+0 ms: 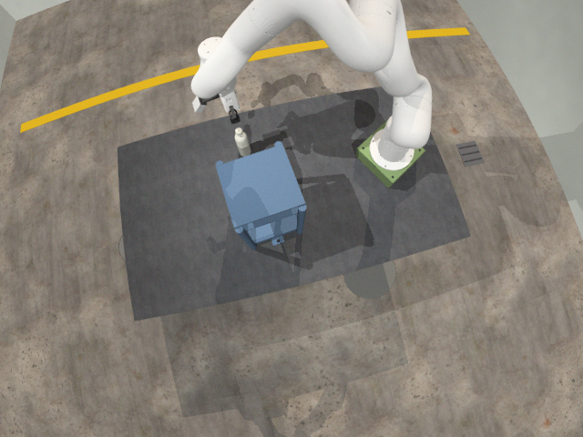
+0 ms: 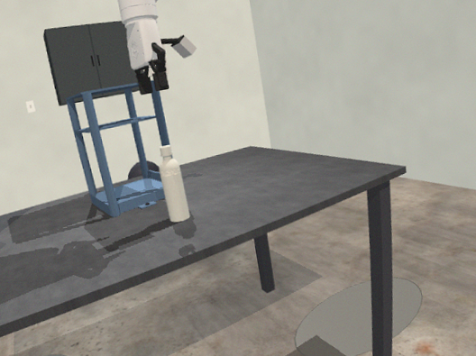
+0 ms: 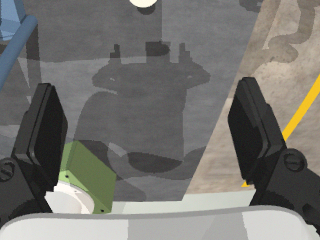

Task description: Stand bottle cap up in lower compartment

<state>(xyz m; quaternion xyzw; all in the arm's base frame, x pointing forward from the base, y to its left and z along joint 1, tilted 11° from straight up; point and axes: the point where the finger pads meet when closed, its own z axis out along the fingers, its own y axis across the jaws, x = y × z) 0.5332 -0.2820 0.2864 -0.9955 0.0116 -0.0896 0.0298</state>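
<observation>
Now: hand 21 cm above the white bottle. Also, from my hand: shelving unit: 31 cm to the left, 15 cm below.
</observation>
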